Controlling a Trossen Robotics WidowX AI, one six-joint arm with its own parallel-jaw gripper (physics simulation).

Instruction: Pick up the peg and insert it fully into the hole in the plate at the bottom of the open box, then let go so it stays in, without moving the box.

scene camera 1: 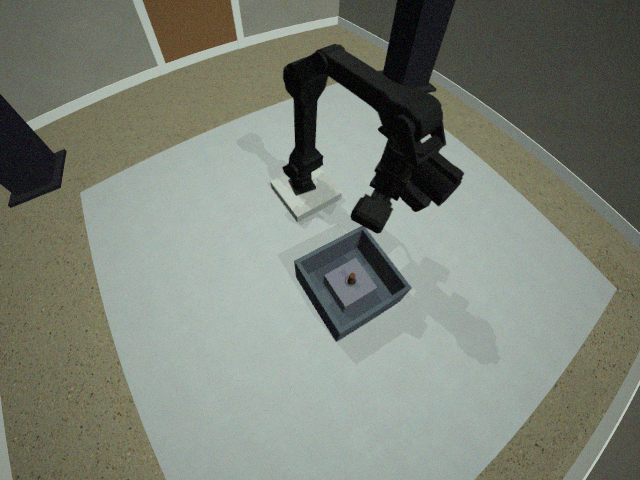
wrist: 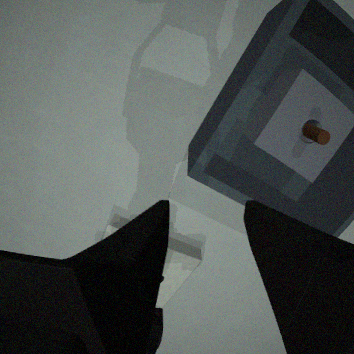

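Where they show: gripper, fingertip midpoint: (wrist: 206,209); arm's base, link origin: (scene camera 1: 302,184).
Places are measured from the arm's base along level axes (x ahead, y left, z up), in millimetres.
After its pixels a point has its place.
The orange-brown peg (scene camera 1: 352,277) @(x 339, y -15, z 58 mm) (wrist: 318,133) @(x 334, y -7, z 58 mm) stands in the hole of the pale square plate (scene camera 1: 341,290) @(x 348, y -44, z 28 mm) (wrist: 281,134) @(x 312, y 7, z 28 mm), with its top part sticking up above the plate. How deep its lower end sits is hidden. The plate lies on the bottom of the open blue-grey box (scene camera 1: 316,301) @(x 352, y -108, z 38 mm) (wrist: 226,106) @(x 297, y 77, z 58 mm). My gripper (scene camera 1: 396,212) (wrist: 206,209) @(x 254, y 72, z 155 mm) is open, with nothing between its fingers. It hangs above and outside the box, near its back corner in the scene view, well apart from the peg. In the wrist view the box is at the upper right.
The arm's white base block (scene camera 1: 305,209) @(x 88, y -25, z -1 mm) (wrist: 177,275) @(x 49, y -48, z -1 mm) stands behind the box in the scene view. A dark pillar (scene camera 1: 417,46) rises at the back, and another dark pillar (scene camera 1: 25,160) stands at the left. The box walls rise around the plate on all sides.
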